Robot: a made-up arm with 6 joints.
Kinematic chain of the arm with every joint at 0, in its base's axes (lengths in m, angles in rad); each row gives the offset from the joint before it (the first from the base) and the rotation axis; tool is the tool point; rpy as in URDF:
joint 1: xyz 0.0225 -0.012 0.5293 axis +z
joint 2: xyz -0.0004 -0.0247 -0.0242 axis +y
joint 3: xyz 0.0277 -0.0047 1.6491 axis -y
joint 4: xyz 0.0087 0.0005 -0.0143 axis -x
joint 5: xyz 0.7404 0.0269 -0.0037 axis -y
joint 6: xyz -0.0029 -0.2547 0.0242 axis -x
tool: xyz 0.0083 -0.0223 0.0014 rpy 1.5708 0 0
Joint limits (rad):
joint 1: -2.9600..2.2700
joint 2: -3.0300..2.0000
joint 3: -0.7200..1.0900
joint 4: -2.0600..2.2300
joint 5: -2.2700..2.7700
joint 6: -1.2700..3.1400
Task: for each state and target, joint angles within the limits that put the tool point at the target. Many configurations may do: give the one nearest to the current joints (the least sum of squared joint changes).
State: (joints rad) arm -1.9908 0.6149 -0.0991 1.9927 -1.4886 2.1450
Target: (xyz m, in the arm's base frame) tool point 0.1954 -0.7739 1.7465
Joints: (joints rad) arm -1.4672 0.0303 -0.6982 2.1951 -1.4484 2.1526
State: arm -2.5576 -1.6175 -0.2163 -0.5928 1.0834 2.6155
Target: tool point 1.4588 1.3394 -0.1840
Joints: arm -2.5025 -2.2449 0.5477 -0.3882 1.0419 2.6205
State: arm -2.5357 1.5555 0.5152 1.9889 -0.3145 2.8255
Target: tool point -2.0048 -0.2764 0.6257
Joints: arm -2.9600 1.1244 0.0893 1.0892 -0.3634 2.9120
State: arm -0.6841 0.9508 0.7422 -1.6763 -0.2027 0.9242
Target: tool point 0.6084 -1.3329 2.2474
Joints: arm -1.1117 0.4050 1.0273 -1.5956 -0.2072 0.9340
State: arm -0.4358 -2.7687 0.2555 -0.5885 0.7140 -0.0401
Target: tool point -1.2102 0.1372 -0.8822
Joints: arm -0.3210 -2.8564 0.2169 -0.5870 0.7158 -0.0387
